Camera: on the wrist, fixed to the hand. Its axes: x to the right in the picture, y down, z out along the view.
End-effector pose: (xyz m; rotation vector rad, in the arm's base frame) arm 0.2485 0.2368 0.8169 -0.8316 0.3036 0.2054
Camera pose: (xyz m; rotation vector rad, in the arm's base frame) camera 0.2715 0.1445 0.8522 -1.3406 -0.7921 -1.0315
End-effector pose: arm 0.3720 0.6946 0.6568 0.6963 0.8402 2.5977
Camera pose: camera 0.3596 0.7481 0.5714 0.1433 0.2374 1.1367
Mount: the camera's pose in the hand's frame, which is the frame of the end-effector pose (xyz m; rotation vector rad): 0.0039 -0.0920 -0.0427 -0.5593 -0.3558 -1.5302
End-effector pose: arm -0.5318 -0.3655 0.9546 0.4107 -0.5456 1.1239
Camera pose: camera -0.4369 -0.3735 0.9194 0.3868 -0.6127 -0.5804
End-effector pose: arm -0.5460 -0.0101 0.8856 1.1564 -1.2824 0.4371
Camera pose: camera -0.4489 -0.0136 0.8561 1.3820 -0.4191 -1.2059
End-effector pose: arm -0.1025 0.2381 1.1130 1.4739 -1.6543 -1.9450
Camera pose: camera -0.0324 0.2411 1.0396 -1.5213 -0.2870 1.8796
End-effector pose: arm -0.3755 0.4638 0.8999 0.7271 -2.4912 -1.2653
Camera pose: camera -0.3310 0.3869 0.8508 -1.7379 0.8500 1.6874
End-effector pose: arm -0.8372 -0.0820 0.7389 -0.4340 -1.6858 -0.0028
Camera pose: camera -0.8230 -0.1768 0.7723 0.5793 -1.9657 -1.5985
